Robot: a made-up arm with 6 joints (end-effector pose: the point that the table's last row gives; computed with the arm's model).
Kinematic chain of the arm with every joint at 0, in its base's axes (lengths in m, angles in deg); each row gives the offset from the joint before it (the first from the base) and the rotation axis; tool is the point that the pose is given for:
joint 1: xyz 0 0 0.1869 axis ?
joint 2: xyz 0 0.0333 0 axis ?
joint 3: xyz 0 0 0.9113 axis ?
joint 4: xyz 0 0 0.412 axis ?
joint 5: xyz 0 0 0 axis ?
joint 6: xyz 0 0 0.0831 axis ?
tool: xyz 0 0 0
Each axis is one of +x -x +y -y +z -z.
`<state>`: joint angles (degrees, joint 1 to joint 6).
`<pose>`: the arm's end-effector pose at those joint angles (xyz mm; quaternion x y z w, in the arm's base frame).
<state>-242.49 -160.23 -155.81 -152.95 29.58 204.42</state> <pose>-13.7 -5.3 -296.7 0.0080 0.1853 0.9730 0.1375</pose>
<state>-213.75 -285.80 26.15 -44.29 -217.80 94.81</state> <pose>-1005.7 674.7 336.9 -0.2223 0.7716 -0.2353 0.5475</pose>
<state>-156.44 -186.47 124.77 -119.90 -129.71 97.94</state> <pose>217.2 -2.1 -520.4 0.1043 -0.6868 0.6017 0.3940</pose>
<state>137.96 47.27 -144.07 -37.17 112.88 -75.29</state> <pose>-203.1 200.6 820.9 -0.2152 0.2573 0.5578 0.7592</pose>
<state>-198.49 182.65 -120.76 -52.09 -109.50 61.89</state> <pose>-290.1 -3.3 -499.9 0.0055 0.5685 -0.7759 0.2733</pose>
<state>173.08 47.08 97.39 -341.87 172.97 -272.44</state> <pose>-849.2 66.3 533.7 -0.2718 0.2368 -0.8004 0.4790</pose>
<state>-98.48 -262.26 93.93 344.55 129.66 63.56</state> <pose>-97.5 -764.0 -274.9 -0.3133 -0.1196 -0.1706 0.9265</pose>
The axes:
joint 1: +z
joint 2: +y
joint 3: +y
joint 4: +z
joint 5: +y
joint 6: +z

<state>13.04 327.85 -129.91 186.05 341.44 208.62</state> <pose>-652.2 -114.0 499.6 -0.1808 -0.9325 0.1109 0.2924</pose>
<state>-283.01 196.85 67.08 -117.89 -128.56 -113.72</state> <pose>-229.2 -589.1 -693.1 -0.4975 0.1941 0.7189 0.4450</pose>
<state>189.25 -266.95 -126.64 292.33 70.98 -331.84</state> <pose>-689.3 -72.4 520.7 -0.1903 0.4782 0.8545 0.0703</pose>
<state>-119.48 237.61 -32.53 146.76 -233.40 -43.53</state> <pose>490.3 725.3 -653.2 0.5209 -0.3178 0.3839 0.6930</pose>
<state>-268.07 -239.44 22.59 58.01 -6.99 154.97</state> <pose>-61.3 1084.1 -668.9 -0.8236 -0.4467 -0.2036 0.2842</pose>
